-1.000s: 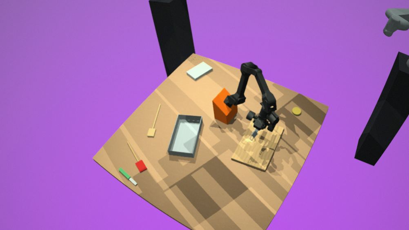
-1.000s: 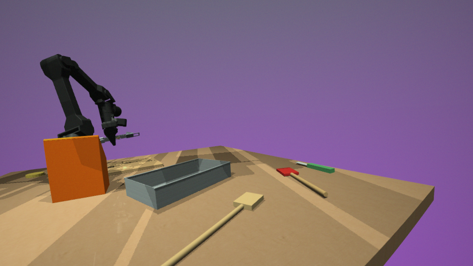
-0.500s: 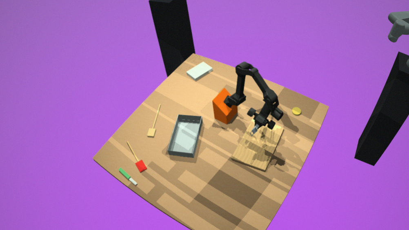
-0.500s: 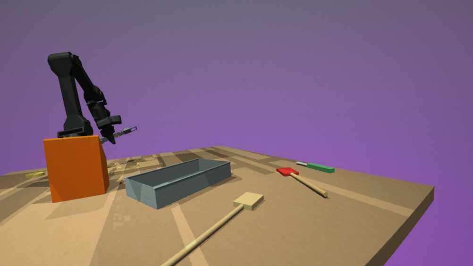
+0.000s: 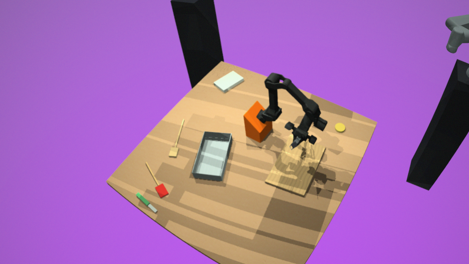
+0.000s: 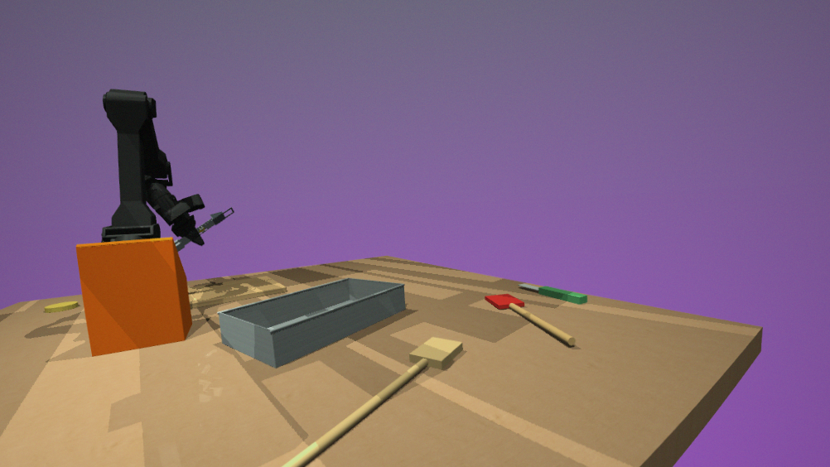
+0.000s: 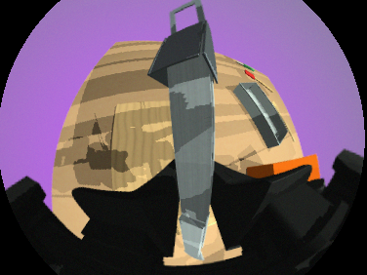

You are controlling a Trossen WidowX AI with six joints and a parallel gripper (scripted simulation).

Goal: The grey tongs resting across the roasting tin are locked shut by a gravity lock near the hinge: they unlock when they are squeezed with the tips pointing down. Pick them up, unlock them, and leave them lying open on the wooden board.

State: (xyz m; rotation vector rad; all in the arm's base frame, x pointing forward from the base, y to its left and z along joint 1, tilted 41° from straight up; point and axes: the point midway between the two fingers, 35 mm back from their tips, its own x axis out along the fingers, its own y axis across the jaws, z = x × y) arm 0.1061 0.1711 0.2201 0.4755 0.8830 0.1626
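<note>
My gripper tip is now 140 mm above the wooden board, 30 mm to the right of it and 10 mm short of it. The rest, counted from my gripper tip: grey roasting tin 430 mm to the right, 180 mm ahead, 120 mm below; red spatula 640 mm to the right, 490 mm ahead, 140 mm below; white block 690 mm to the right, 420 mm behind, 140 mm below.
</note>
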